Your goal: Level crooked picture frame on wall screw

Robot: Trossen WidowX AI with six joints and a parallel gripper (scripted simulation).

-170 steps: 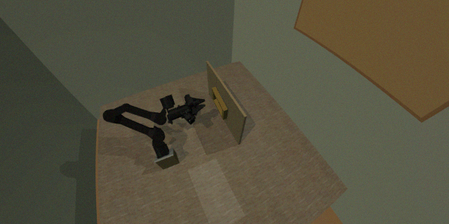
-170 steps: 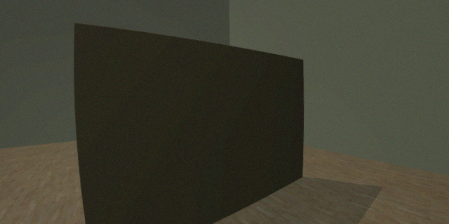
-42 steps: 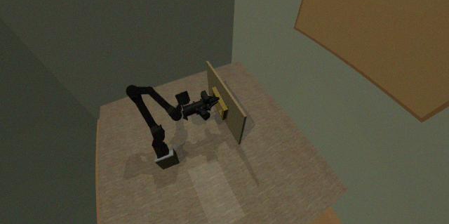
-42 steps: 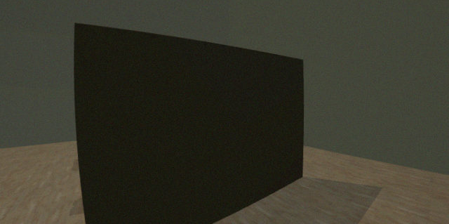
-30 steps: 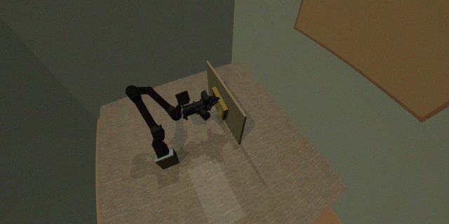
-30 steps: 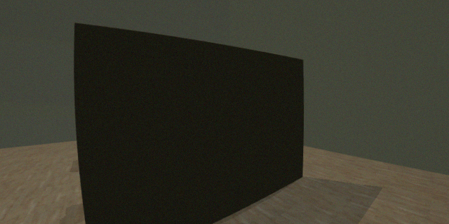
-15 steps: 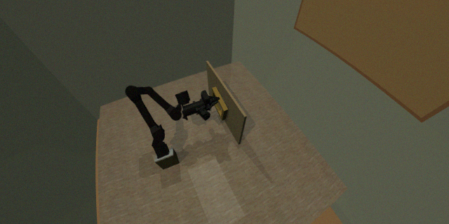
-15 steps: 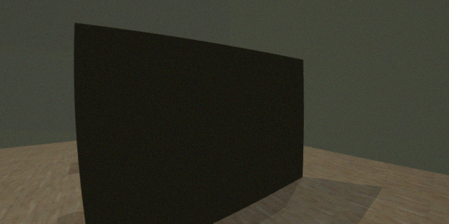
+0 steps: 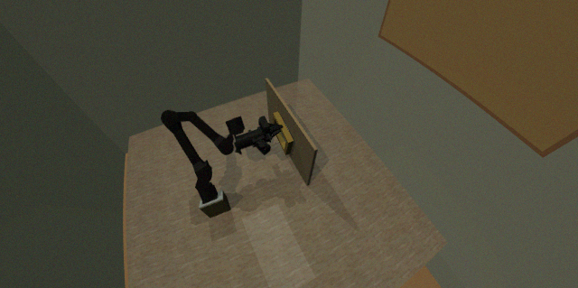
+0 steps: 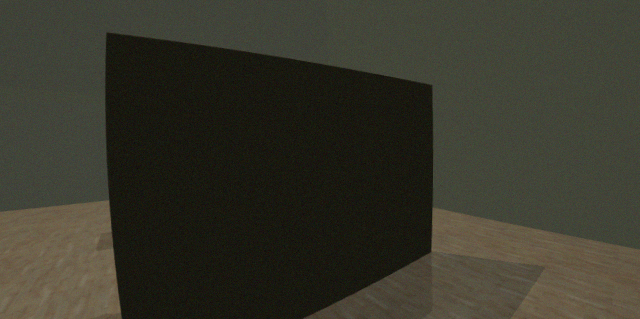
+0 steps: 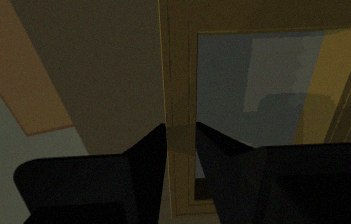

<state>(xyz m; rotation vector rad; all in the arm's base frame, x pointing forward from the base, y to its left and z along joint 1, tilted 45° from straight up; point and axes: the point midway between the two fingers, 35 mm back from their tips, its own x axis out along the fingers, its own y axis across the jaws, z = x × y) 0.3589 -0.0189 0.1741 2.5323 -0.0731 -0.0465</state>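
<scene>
The yellow picture frame is 5 cm below my gripper tip, 1 cm to the left of it and 1 cm ahead of it. Round my gripper tip: wall board 6 cm below, 3 cm ahead, 2 cm to the left.
</scene>
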